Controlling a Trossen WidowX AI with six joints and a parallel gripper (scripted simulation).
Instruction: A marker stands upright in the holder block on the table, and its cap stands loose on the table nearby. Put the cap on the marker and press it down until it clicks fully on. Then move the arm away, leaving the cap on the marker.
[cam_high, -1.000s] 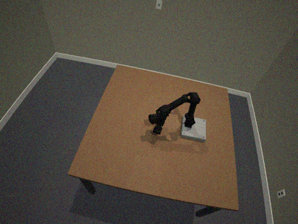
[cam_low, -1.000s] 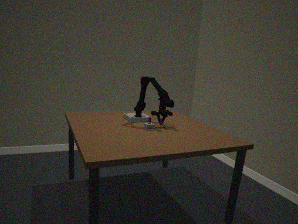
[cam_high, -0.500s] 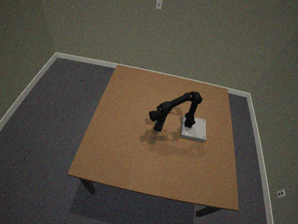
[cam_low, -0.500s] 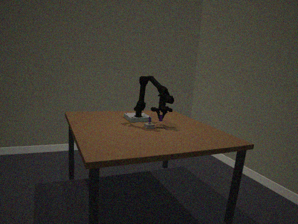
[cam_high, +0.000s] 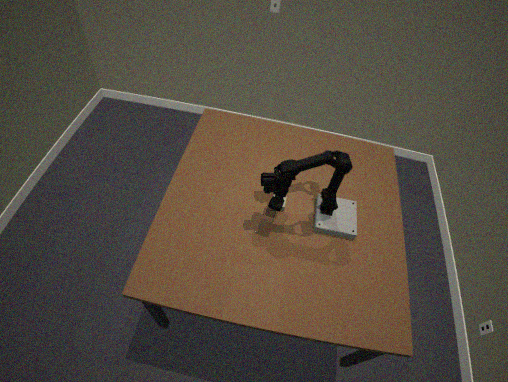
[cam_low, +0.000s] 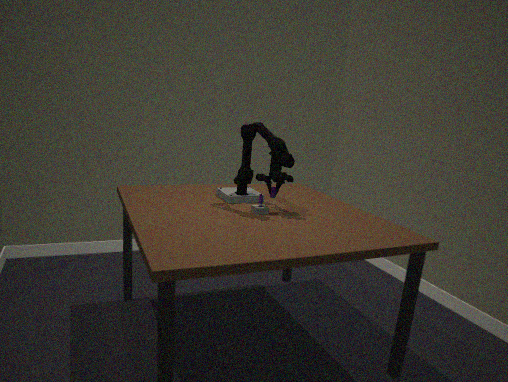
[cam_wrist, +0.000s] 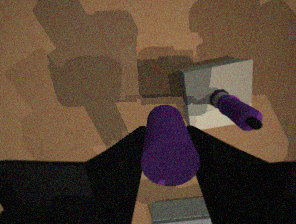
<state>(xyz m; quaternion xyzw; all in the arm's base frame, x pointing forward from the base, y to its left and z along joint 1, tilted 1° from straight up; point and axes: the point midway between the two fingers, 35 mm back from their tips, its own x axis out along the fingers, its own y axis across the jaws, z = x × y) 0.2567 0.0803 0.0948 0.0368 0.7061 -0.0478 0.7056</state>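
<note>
Now: the holder block 80 mm below my gripper tip and 60 mm to the right of it. Also, from my gripper tip: purple cap (10 mm above).
</note>
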